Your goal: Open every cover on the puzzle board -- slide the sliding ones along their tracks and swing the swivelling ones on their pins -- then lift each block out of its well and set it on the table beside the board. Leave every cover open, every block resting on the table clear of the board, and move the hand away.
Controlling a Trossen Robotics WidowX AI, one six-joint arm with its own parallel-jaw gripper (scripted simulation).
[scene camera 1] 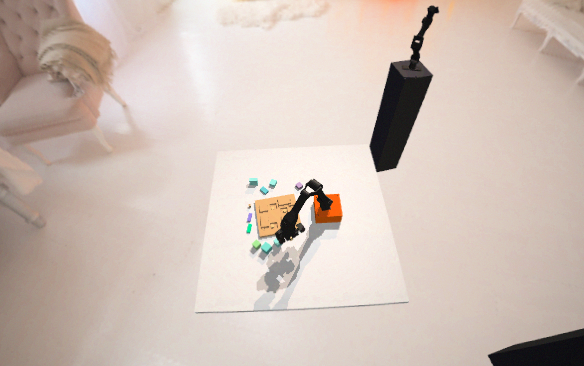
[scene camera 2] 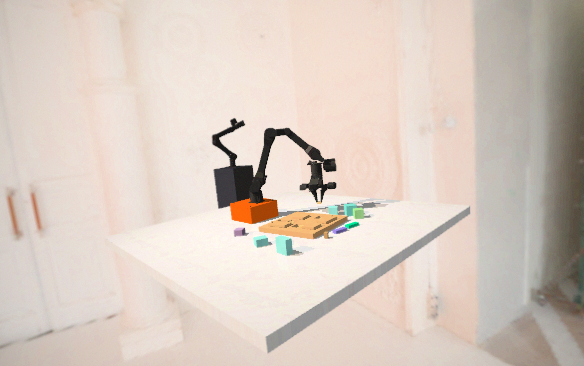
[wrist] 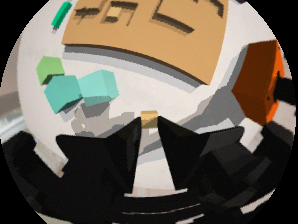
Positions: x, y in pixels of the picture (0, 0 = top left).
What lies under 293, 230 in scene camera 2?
A tan puzzle board.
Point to a tan puzzle board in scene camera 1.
274, 216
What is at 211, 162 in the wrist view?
My gripper.
